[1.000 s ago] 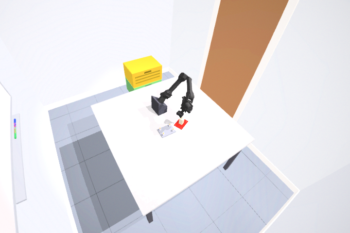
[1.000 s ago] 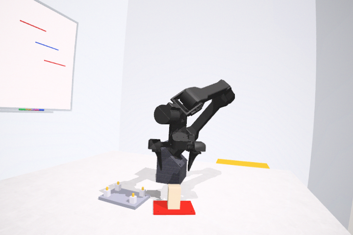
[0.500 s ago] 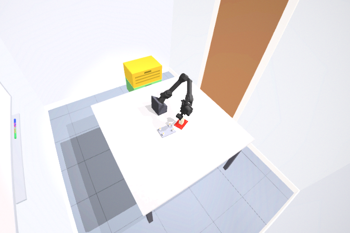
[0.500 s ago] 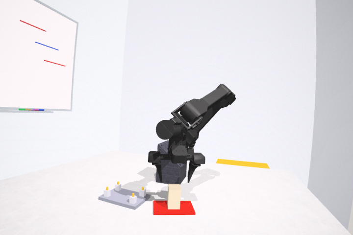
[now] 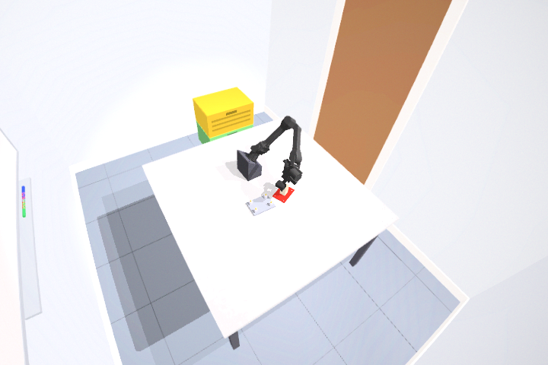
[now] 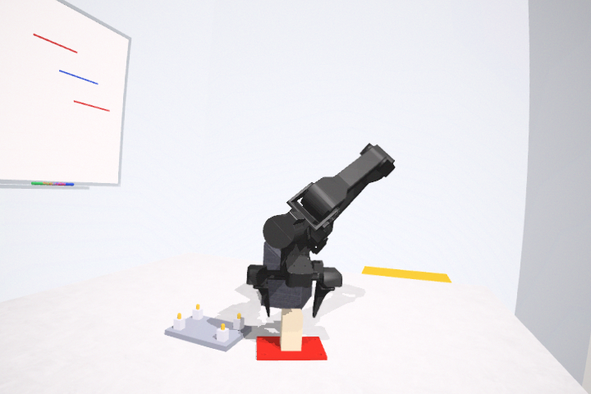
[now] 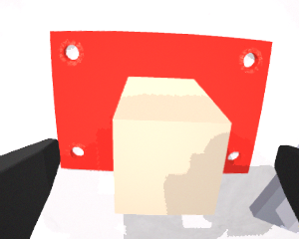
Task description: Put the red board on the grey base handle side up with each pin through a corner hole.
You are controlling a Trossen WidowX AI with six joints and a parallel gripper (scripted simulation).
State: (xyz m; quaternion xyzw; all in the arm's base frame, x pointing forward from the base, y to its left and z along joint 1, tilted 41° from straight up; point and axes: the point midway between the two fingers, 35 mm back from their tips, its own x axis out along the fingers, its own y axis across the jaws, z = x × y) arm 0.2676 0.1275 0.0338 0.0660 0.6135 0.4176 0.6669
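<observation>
The red board is 5 cm below my gripper tip. From my gripper tip the other things lie so: grey base (19 cm to the right, 7 cm below, 2 cm ahead).
</observation>
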